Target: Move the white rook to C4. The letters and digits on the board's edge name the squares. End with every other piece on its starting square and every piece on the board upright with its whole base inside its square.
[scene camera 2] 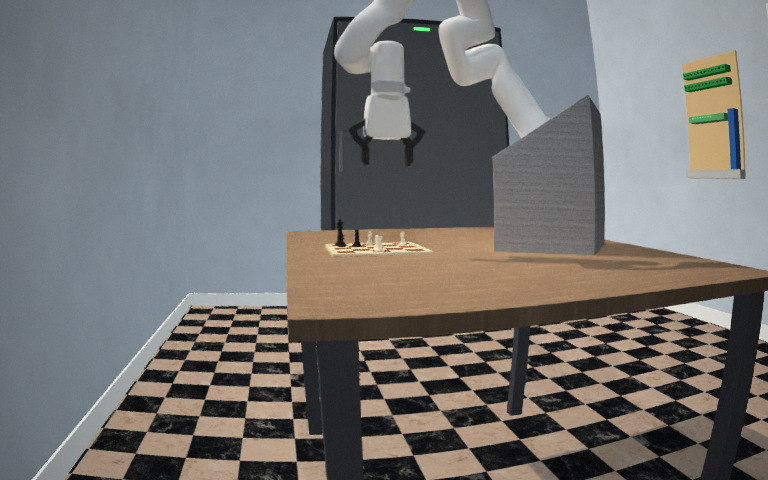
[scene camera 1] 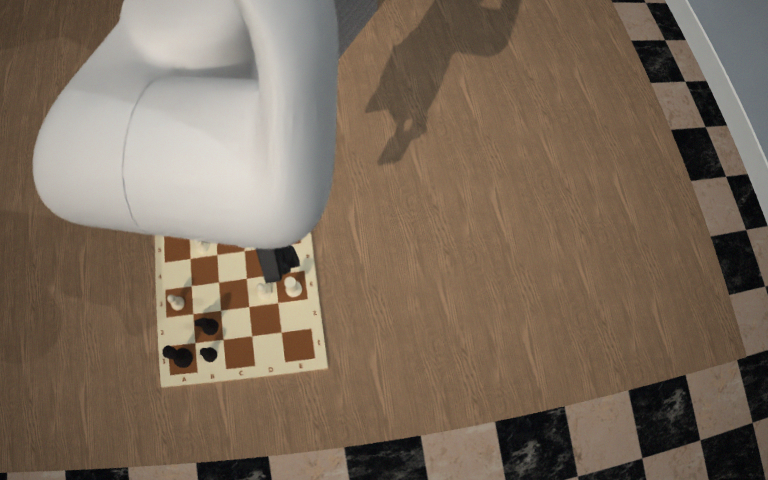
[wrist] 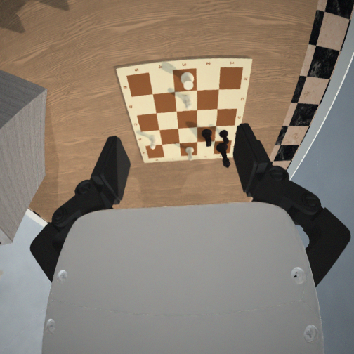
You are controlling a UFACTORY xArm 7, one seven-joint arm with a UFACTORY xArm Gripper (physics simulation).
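Where they show: gripper, fingertip midpoint: [scene camera 2: 387, 165]; arm's base, link origin: [scene camera 2: 542, 140].
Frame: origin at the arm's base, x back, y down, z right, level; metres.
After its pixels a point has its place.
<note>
The white rook [scene camera 1: 292, 286] @[z 0.025, x -0.447, y 0.233 m] [scene camera 2: 378, 243] @[z 0.022, x -0.445, y 0.249 m] [wrist: 187, 80] stands upright on E3. C4 [scene camera 1: 232, 266] @[z 0.095, x -0.385, y 0.266 m] [wrist: 167, 121] is a light square with no piece on it. The board [scene camera 1: 243, 375] @[z 0.121, x -0.527, y 0.266 m] [scene camera 2: 334, 254] @[z 0.017, x -0.547, y 0.267 m] [wrist: 246, 67] lies flat on the table. My gripper [scene camera 2: 386, 161] @[z 0.012, x -0.428, y 0.080 m] [wrist: 178, 143] is open and empty, high above the board, fingers pointing down. In scene camera 1 the arm covers most of it and part of the board's upper rows; a dark finger part shows near D4 and E4.
White pieces stand on D3 [scene camera 1: 263, 289] @[z 0.061, x -0.438, y 0.238 m] [wrist: 186, 101], A3 [scene camera 1: 176, 301] @[z 0.177, x -0.411, y 0.252 m] [wrist: 189, 152] and B5 [scene camera 1: 203, 245] @[z 0.124, x -0.348, y 0.256 m] [wrist: 152, 143]. Black pieces stand on B2 [scene camera 1: 209, 325] @[z 0.140, x -0.458, y 0.241 m] [wrist: 207, 135] and B1 [scene camera 1: 208, 354] @[z 0.152, x -0.492, y 0.245 m] [wrist: 224, 135]; the tall black king [scene camera 1: 181, 356] @[z 0.186, x -0.484, y 0.244 m] [scene camera 2: 339, 234] @[z 0.188, x -0.484, y 0.240 m] is on A1. A grey block [scene camera 2: 543, 198] @[z -0.142, x -0.111, y 0.148 m] supports the arm.
</note>
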